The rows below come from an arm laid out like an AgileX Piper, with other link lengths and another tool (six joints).
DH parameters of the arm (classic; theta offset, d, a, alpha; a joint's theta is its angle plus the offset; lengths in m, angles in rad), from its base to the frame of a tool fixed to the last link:
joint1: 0 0.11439 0 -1.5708
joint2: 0.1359 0 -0.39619 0
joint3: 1.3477 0 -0.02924 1.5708
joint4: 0 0.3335 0 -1.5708
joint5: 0 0 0 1.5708
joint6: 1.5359 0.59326 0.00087 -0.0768
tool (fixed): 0 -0.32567 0 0
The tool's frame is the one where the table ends.
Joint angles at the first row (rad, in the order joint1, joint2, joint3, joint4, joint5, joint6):
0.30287 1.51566 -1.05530 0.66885 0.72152 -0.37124
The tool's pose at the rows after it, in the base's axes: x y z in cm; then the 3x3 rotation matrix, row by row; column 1 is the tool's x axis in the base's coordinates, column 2 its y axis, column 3 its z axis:
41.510 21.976 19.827; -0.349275 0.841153 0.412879; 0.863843 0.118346 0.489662; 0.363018 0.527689 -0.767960
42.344 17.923 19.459; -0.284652 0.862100 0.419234; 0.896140 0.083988 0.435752; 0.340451 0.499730 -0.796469
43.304 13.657 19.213; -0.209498 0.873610 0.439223; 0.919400 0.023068 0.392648; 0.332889 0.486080 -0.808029
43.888 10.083 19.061; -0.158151 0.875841 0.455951; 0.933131 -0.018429 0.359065; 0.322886 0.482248 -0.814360
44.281 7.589 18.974; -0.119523 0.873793 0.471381; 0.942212 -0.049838 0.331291; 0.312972 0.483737 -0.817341
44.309 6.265 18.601; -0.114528 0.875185 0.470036; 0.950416 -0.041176 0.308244; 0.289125 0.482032 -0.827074
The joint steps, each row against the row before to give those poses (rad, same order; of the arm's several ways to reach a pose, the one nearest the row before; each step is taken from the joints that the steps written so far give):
-0.03547 0.00088 -0.03565 -0.12117 0.06988 0.08731
-0.08059 0.00107 -0.00933 -0.04729 0.04232 0.02066
-0.09600 -0.00001 0.00002 -0.01140 0.02141 -0.00655
-0.08040 -0.00001 0.00002 -0.00518 0.01435 -0.02186
-0.05311 0.00002 -0.00002 -0.00734 0.00216 -0.00959
-0.01865 0.00333 0.00002 -0.02457 0.00110 -0.00694

